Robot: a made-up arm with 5 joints.
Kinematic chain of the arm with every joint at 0, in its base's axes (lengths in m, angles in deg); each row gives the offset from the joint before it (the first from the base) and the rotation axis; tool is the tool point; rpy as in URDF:
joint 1: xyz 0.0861 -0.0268 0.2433 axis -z
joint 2: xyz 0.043 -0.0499 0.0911 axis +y
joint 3: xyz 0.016 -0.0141 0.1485 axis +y
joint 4: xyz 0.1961 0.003 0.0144 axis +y
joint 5: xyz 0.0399 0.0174 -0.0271 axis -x
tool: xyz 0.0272 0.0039 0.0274 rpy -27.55 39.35 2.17
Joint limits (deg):
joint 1: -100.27..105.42
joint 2: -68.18..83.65
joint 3: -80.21..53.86
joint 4: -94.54..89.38
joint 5: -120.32..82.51
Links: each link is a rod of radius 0.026 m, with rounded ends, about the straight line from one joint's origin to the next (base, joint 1, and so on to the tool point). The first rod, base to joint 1, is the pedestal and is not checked.
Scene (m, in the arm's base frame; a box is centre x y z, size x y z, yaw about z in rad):
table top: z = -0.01
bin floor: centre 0.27 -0.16 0 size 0.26 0.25 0.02 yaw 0.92
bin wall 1: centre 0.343 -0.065 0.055 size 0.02 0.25 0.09 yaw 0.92
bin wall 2: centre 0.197 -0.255 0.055 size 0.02 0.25 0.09 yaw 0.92
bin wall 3: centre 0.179 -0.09 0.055 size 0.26 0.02 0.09 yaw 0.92
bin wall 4: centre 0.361 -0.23 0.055 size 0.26 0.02 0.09 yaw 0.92
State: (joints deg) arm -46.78 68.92 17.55 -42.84 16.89
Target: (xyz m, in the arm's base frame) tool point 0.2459 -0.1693 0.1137
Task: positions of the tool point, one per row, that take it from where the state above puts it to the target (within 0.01 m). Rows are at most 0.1 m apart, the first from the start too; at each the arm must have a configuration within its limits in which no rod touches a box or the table.
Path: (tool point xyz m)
1: 0.3457 0.1017 0.1532
2: 0.3915 0.0424 0.1792
3: 0.4191 -0.0320 0.2078
4: 0.3764 -0.0997 0.1685
5: 0.3156 -0.1470 0.1367
6: 0.2459 -0.1693 0.1137

